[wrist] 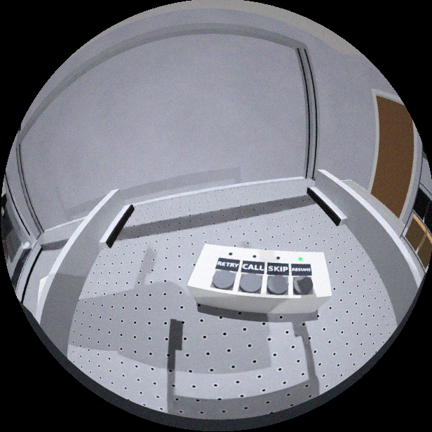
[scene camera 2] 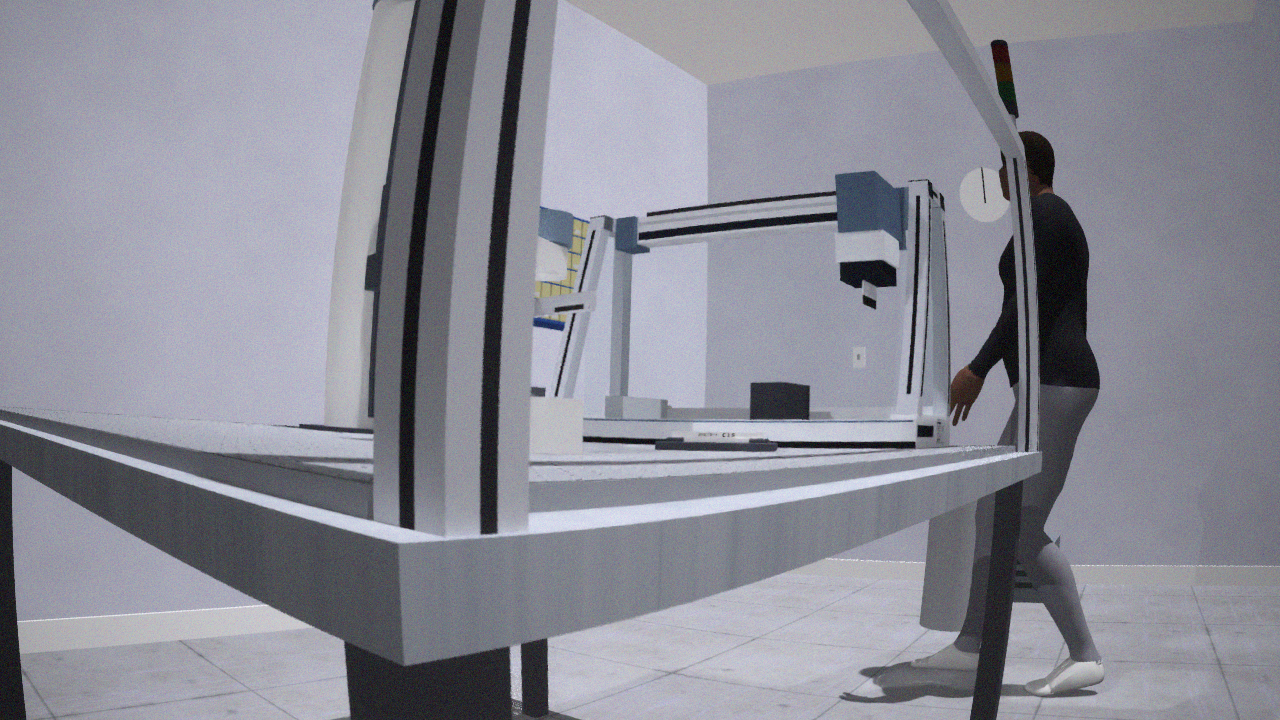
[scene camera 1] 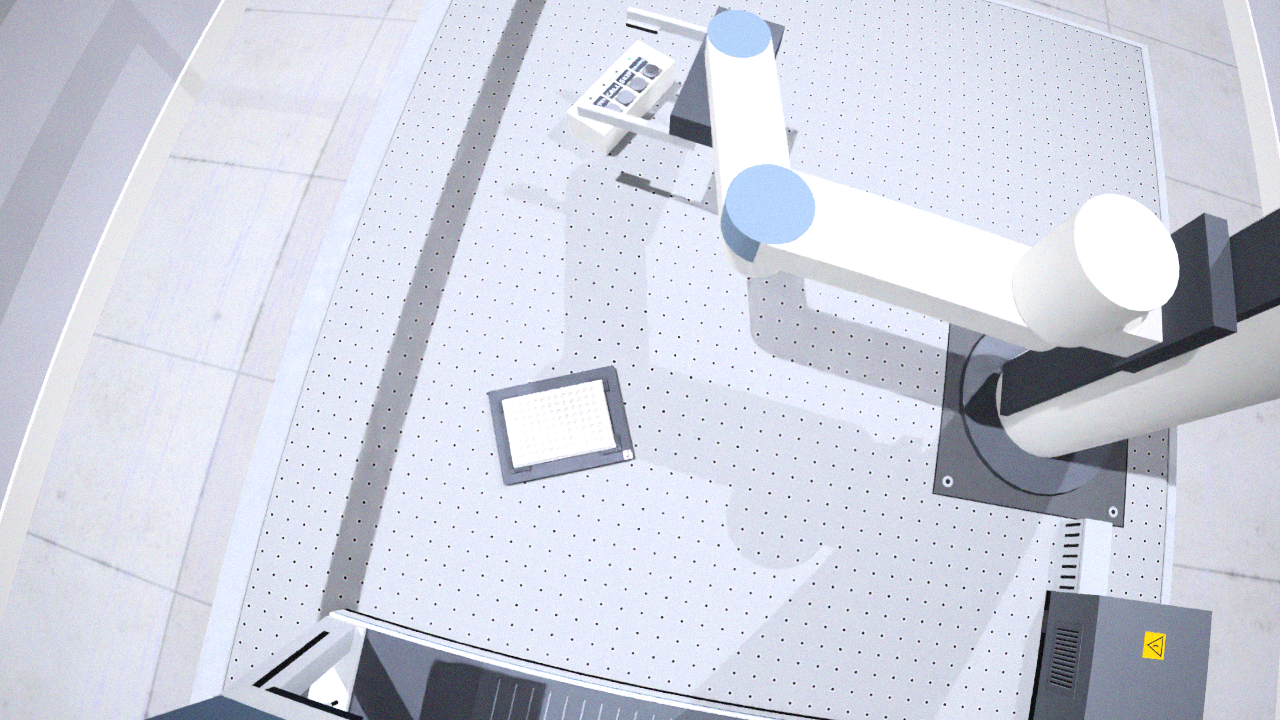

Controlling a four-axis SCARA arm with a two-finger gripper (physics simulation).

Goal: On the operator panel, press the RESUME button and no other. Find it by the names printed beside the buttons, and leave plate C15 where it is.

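Frame: origin at the arm's base, x back, y right, z up, level; millimetres.
Seen in the pictures: gripper, between the fingertips: (scene camera 1: 604,58); arm's base, origin of its link: (scene camera 1: 1035,406).
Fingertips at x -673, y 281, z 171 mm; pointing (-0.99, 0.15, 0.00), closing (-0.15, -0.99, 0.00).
Note:
Offsets run from my fingertips to a thing's top centre. "spot": to the spot under its first point.
The white operator panel {dx +10, dy +42, dz -103 mm} (scene camera 1: 605,73) (scene camera 2: 556,426) (wrist: 260,302) has four round grey buttons under printed names. In the wrist view, left to right, they are RETRY (wrist: 223,280), CALL (wrist: 250,283), SKIP (wrist: 277,285) and RESUME (wrist: 303,286). A green light (wrist: 300,259) shows above the RESUME name, and a dark shadow covers part of that button. My gripper (scene camera 1: 605,64) (wrist: 219,185) is open and empty, its fingers wide apart. In scene camera 2 a finger shows well above the panel. Plate C15 {dx +37, dy -440, dz -132 mm} (scene camera 1: 559,425) (scene camera 2: 716,437) lies in a dark holder, away from the gripper.
The arm's base plate (scene camera 1: 962,447) and a grey control box {spot: dx +758, dy -605, dz -44 mm} (scene camera 1: 1127,662) are at the right in scene camera 1. A framed machine (scene camera 1: 537,680) stands at the bottom. Frame posts {spot: dx -371, dy +444, dz -86 mm} (scene camera 2: 452,268) rise at the table's edge. A person (scene camera 2: 1056,295) stands beyond the table.

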